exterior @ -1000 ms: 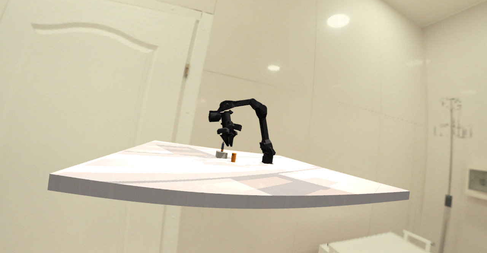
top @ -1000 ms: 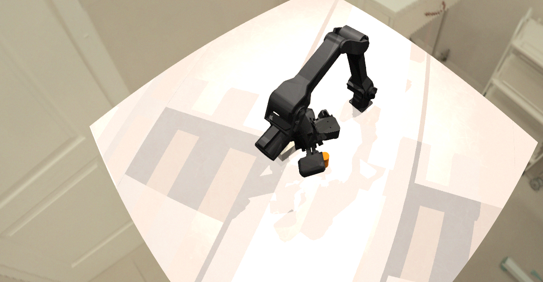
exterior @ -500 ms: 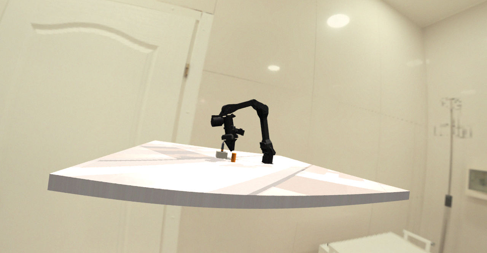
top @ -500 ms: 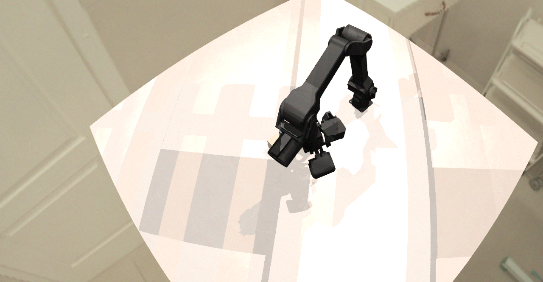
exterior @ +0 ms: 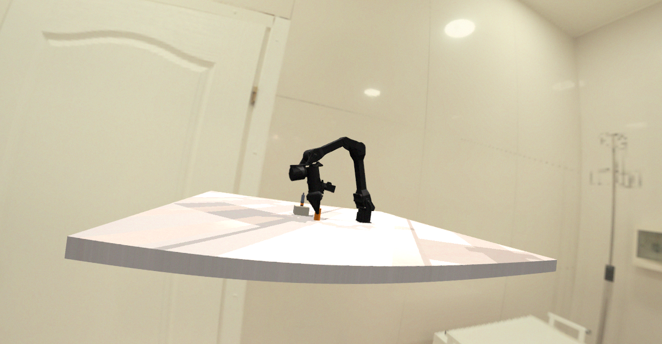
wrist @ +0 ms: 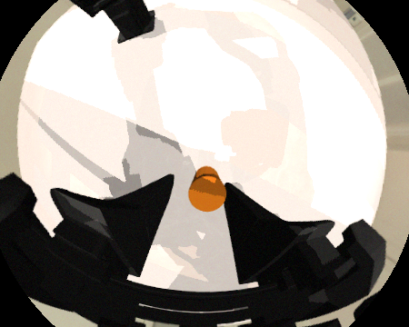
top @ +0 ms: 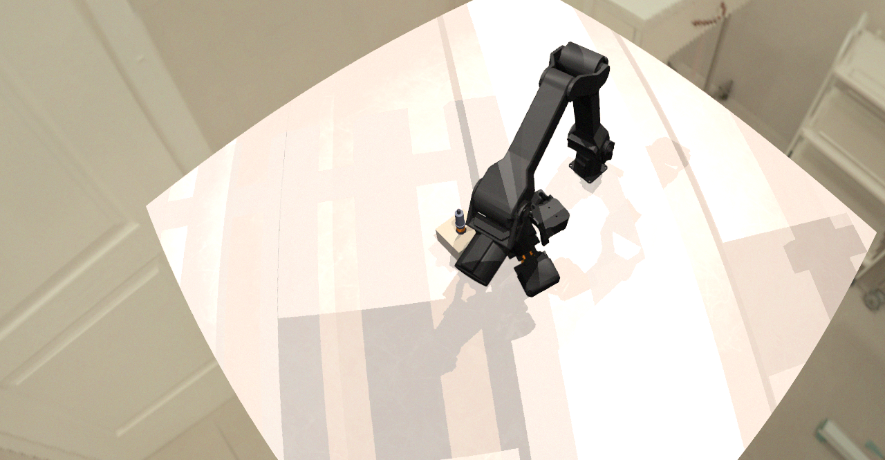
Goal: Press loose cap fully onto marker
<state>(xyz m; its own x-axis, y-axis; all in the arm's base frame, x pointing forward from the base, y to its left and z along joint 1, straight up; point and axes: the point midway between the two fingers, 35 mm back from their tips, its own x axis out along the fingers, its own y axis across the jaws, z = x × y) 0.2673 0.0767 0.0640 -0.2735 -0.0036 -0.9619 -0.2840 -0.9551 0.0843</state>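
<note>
My gripper tip is now 1 cm to the right of the orange cap. Round my gripper tip: pale holder block 12 cm to the right, 5 cm ahead, 1 cm below.
</note>
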